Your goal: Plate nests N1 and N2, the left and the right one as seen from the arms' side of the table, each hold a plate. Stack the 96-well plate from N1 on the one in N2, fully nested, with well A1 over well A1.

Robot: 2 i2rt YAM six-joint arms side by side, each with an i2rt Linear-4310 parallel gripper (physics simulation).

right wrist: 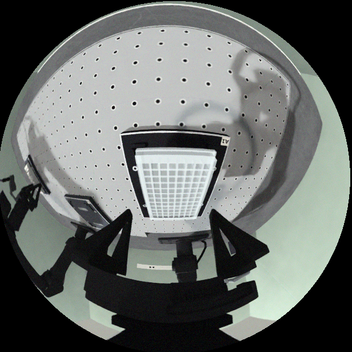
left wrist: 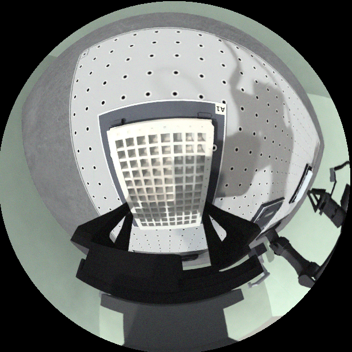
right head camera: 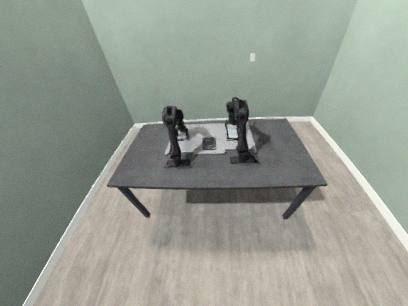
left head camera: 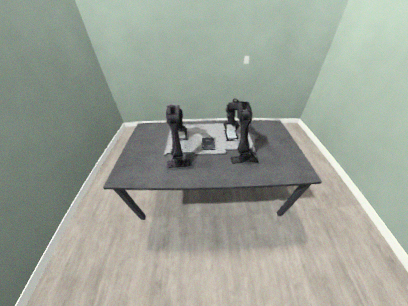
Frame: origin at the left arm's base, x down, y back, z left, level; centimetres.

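Seen in the pictures: left gripper, fingertip midpoint: (right head camera: 182, 136) (left head camera: 181, 136); right gripper, fingertip midpoint: (right head camera: 232, 130) (left head camera: 230, 131); left arm's base, origin of the base link: (right head camera: 178, 163) (left head camera: 179, 163); right arm's base, origin of the base link: (right head camera: 241, 159) (left head camera: 242, 159).
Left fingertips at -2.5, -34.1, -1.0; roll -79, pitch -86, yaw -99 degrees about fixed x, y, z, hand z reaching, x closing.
Pixels of each thing's top centre, then the offset from my left fingertips to it, as dx, dy, dz. Level surfaces: height alone.
- pale bluish-white plate, middle of its top: (right head camera: 232, 133) (left head camera: 231, 133) -1.4, +2.8, -50.0
- dark table, its level: dx +2.6
- holder, middle of its top: (right head camera: 208, 142) (left head camera: 208, 142) -0.4, +13.2, -25.9
A cream 96-well plate (left wrist: 167, 165) lies in nest N1 (left wrist: 160, 110), whose A1 label (left wrist: 220, 108) is at the upper right in the left wrist view. My left gripper (left wrist: 166, 204) stands at the plate's near part, a finger against each long side; it looks shut on that plate. The plate appears seated; any small lift cannot be told. A pale bluish-white plate (right wrist: 175, 182) (left head camera: 230, 131) (right head camera: 232, 131) lies in nest N2 (right wrist: 175, 140), with its A1 label (right wrist: 225, 141) at the upper right. My right gripper (right wrist: 170, 213) is open, its fingertips apart from the plate's near end.
A light perforated board (left wrist: 162, 65) (right wrist: 145, 65) lies under the nests on the dark table (left head camera: 210, 172) (right head camera: 215, 172). An empty dark nest or holder (left head camera: 208, 143) (right head camera: 209, 144) (left wrist: 270, 214) (right wrist: 87, 207) sits between the two arms.
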